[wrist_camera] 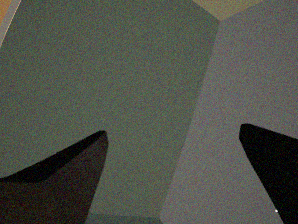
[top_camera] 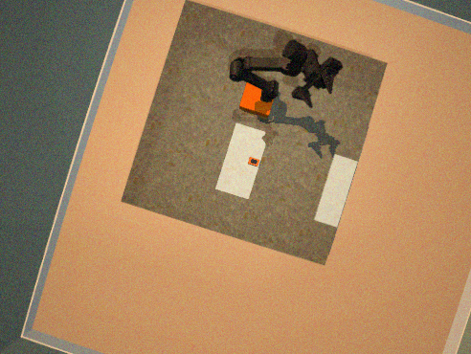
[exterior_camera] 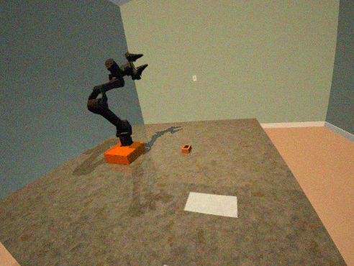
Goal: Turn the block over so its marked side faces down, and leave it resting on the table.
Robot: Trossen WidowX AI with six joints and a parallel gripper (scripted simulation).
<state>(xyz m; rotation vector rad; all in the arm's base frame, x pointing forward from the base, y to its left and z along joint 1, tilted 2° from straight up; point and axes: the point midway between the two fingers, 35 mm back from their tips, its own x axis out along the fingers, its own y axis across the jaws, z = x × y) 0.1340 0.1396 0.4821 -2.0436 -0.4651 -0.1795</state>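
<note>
Right now the block is 200 mm ahead of my gripper tip, 160 mm to the right of it and 530 mm below it.
</note>
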